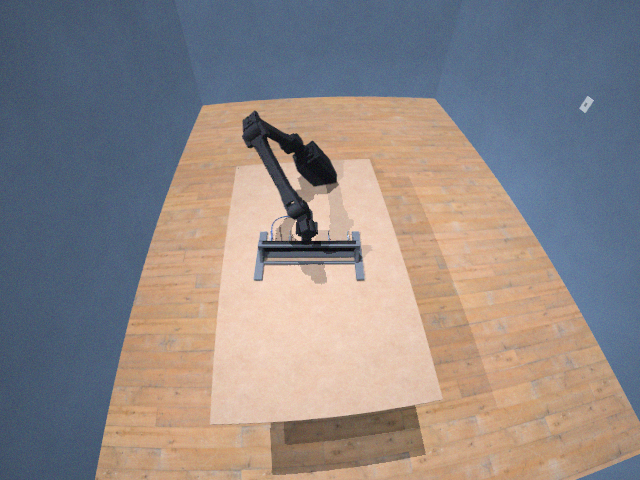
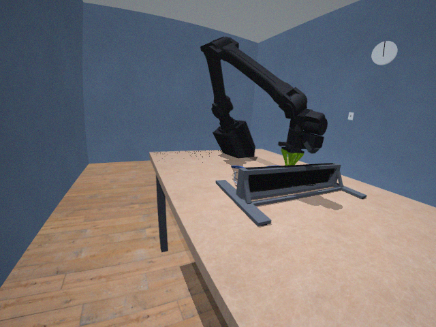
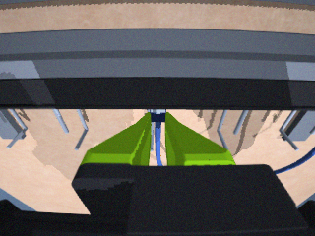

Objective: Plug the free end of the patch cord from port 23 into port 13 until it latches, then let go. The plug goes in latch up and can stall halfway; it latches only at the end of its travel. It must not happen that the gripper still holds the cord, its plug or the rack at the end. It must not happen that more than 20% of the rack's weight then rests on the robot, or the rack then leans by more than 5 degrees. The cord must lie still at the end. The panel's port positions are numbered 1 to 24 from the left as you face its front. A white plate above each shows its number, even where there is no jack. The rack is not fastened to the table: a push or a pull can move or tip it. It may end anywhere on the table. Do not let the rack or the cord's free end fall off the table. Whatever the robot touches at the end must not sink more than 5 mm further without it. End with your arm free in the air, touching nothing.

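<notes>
My hand is 20 mm short of the plug.
</notes>
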